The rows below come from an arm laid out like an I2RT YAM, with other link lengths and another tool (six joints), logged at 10 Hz.
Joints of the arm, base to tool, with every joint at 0 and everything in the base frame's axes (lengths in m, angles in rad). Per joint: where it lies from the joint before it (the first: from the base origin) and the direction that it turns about. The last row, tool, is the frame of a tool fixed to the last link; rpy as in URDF.
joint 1: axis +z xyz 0 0 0.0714
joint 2: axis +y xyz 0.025 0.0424 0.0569
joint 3: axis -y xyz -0.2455 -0.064 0
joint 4: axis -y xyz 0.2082 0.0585 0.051
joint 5: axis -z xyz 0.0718 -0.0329 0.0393
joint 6: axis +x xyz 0.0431 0 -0.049
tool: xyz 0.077 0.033 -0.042 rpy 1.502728 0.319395 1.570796
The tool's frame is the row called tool.
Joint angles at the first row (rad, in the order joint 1, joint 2, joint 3, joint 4, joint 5, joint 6):
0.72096 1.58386 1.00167 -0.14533 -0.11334 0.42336
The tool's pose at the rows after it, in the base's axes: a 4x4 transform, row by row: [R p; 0 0 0 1], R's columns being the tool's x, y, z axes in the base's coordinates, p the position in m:
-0.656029 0.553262 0.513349 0.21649; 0.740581 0.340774 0.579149 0.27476; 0.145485 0.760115 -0.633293 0.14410; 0 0 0 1
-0.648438 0.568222 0.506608 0.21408; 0.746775 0.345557 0.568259 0.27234; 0.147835 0.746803 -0.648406 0.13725; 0 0 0 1
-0.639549 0.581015 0.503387 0.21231; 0.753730 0.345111 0.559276 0.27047; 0.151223 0.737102 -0.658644 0.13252; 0 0 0 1
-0.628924 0.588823 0.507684 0.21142; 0.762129 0.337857 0.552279 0.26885; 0.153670 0.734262 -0.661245 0.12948; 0 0 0 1
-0.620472 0.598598 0.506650 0.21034; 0.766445 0.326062 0.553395 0.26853; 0.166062 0.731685 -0.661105 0.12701; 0 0 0 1
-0.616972 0.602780 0.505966 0.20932; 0.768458 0.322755 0.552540 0.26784; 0.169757 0.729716 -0.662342 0.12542; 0 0 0 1
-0.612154 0.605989 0.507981 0.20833; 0.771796 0.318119 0.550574 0.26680; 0.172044 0.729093 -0.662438 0.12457; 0 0 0 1
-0.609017 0.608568 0.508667 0.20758; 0.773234 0.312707 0.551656 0.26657; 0.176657 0.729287 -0.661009 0.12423; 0 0 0 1
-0.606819 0.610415 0.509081 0.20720; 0.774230 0.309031 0.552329 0.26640; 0.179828 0.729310 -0.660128 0.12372; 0 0 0 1
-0.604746 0.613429 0.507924 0.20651; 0.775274 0.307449 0.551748 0.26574; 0.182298 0.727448 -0.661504 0.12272; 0 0 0 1
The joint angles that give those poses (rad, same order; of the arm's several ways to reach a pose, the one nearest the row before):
0.72097 1.59952 0.99443 -0.15256 -0.10356 0.42257
0.72094 1.60413 0.97515 -0.14812 -0.10027 0.42911
0.72096 1.60606 0.95964 -0.14385 -0.09622 0.43826
0.72080 1.60310 0.94215 -0.13206 -0.08895 0.44932
0.72014 1.60302 0.92595 -0.11577 -0.09198 0.46426
0.72019 1.60149 0.91603 -0.10897 -0.09211 0.46963
0.72027 1.59634 0.90567 -0.10361 -0.08963 0.47552
0.72067 1.59313 0.89825 -0.09742 -0.09010 0.48165
0.72059 1.59191 0.89281 -0.09199 -0.09067 0.48562
0.71993 1.59075 0.88674 -0.08896 -0.09167 0.48837

